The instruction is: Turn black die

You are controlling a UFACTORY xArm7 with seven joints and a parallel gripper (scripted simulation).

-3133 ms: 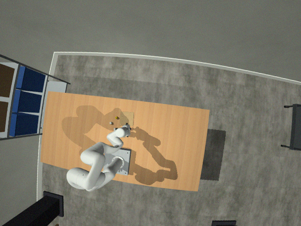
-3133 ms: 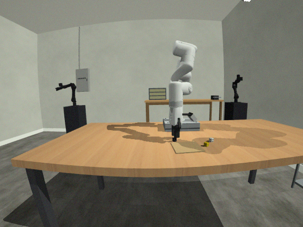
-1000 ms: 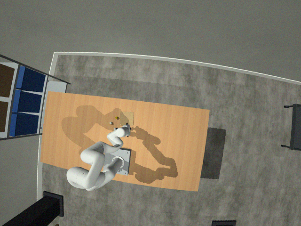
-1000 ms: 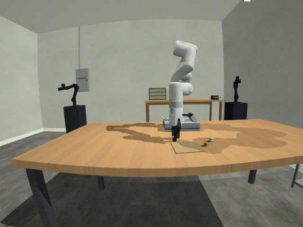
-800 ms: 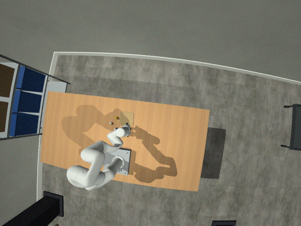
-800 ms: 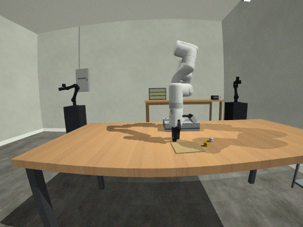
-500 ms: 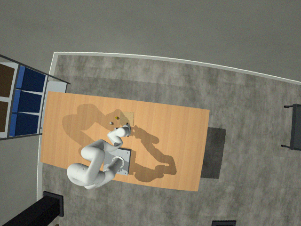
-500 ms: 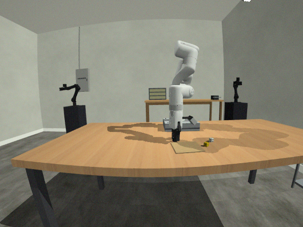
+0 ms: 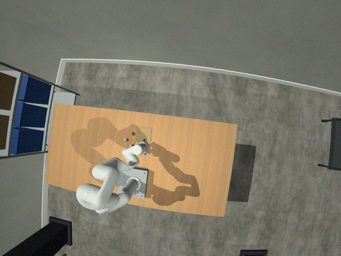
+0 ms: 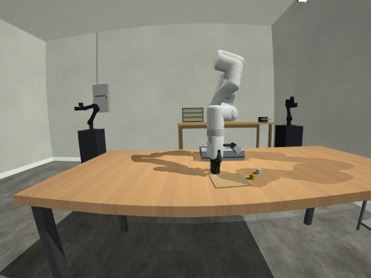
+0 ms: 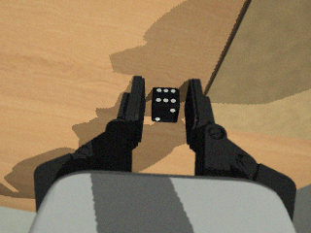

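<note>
My hand is 10 mm to the left of the black die and 10 mm above it. Round my hand: yellow die: 140 mm to the left, 100 mm ahead, 10 mm below; then white die: 200 mm to the left, 40 mm ahead, 10 mm below; then tan mat: 100 mm ahead, 40 mm to the left, 20 mm below.
</note>
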